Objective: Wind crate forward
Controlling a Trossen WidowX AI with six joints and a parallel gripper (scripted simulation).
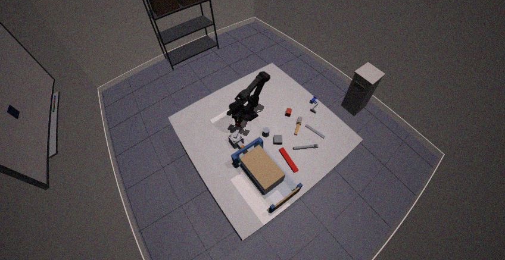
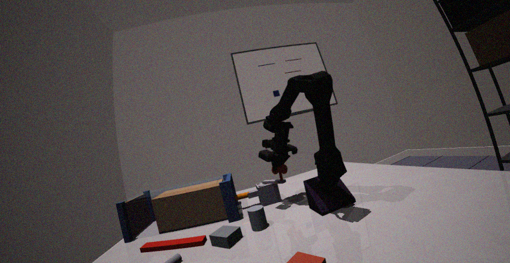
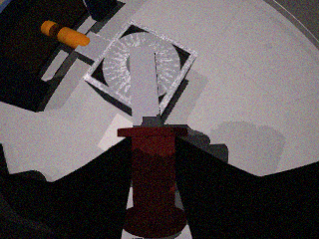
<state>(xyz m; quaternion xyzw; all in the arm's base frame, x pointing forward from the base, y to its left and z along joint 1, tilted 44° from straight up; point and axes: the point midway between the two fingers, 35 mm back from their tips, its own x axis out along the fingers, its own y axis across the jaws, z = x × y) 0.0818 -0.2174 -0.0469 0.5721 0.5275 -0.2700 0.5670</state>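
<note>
Right now the winch handle with red knob is 10 mm ahead of my gripper tip, 10 mm to the right of it and 40 mm below it. The rest, counted from my gripper tip: grey block: 280 mm ahead, 180 mm to the left, 130 mm below; then blue frame: 200 mm ahead, 90 mm to the right, 40 mm below; then grey winch: 20 mm ahead, 80 mm to the right, 110 mm below.
</note>
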